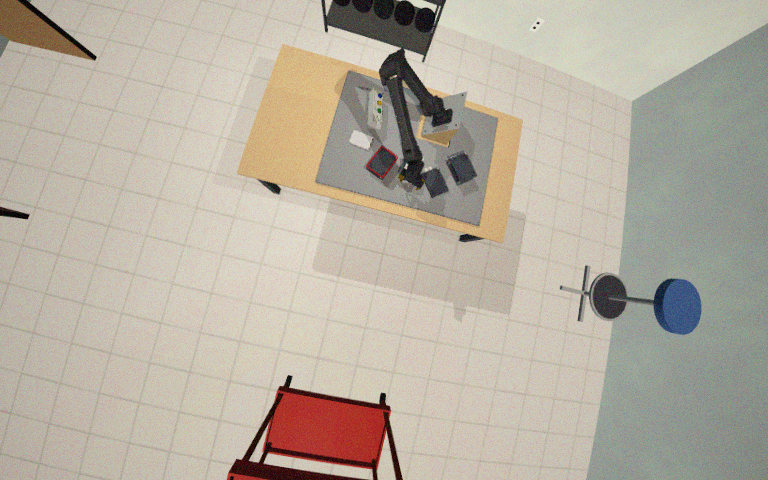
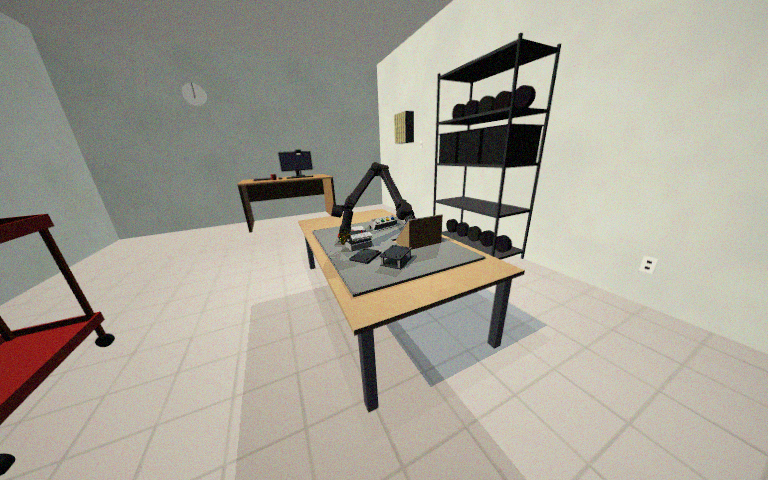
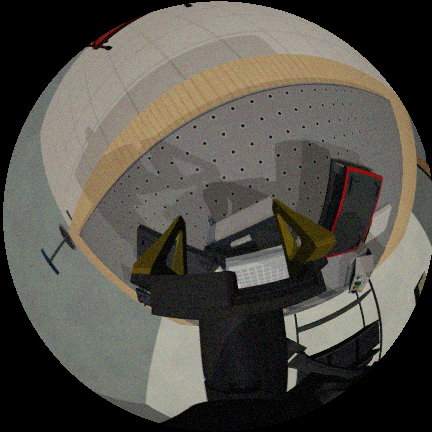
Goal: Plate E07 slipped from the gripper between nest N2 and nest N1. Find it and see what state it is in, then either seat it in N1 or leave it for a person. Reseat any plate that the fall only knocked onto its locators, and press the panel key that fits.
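Where they show: gripper, between the fingertips: (image 1: 408, 186) (image 2: 342, 242) (image 3: 227, 210); arm's base, origin of its link: (image 1: 442, 118) (image 2: 413, 227).
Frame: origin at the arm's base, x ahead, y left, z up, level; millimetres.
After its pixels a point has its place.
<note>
My gripper (image 3: 227, 210) @[x 449, y -125, z -51 mm] (image 1: 412, 180) @[x 449, y -125, z -51 mm] (image 2: 344, 236) @[x 449, y -125, z -51 mm] is open and low over the grey perforated mat (image 1: 344, 164) @[x 387, y -524, z -103 mm] (image 3: 250, 132) @[x 504, y -185, z -101 mm]. A white gridded well plate (image 3: 257, 271) @[x 368, y -124, z -28 mm] (image 2: 359, 236) @[x 343, y -105, z -25 mm] lies between its two yellow fingers, on top of a dark nest. I cannot tell whether the fingers touch it or whether it is seated. A red-rimmed dark nest (image 1: 381, 162) @[x 340, y -309, z -61 mm] (image 3: 354, 209) @[x 358, y -297, z -62 mm] lies beside the gripper. Two more dark nests (image 1: 434, 183) @[x 381, y 40, z -87 mm] (image 1: 461, 168) @[x 263, y 181, z -42 mm] lie on the other side. The key panel (image 1: 377, 108) @[x 24, y -392, z -28 mm] (image 2: 383, 222) @[x 30, y -373, z -40 mm] (image 3: 357, 278) @[x 84, y -366, z -38 mm] with coloured keys stands near the arm's base.
A second white plate (image 1: 360, 139) @[x 214, y -461, z -88 mm] lies flat on the mat near the panel. A wooden wedge stand (image 1: 439, 130) @[x 80, y -7, z -3 mm] (image 2: 422, 231) @[x -2, y 90, z -4 mm] stands at the back of the mat. The wooden table (image 1: 287, 124) @[x 212, y -914, z -114 mm] (image 2: 411, 300) @[x 379, y 527, z -114 mm] carries everything. A black shelf rack (image 2: 520, 143) stands behind it.
</note>
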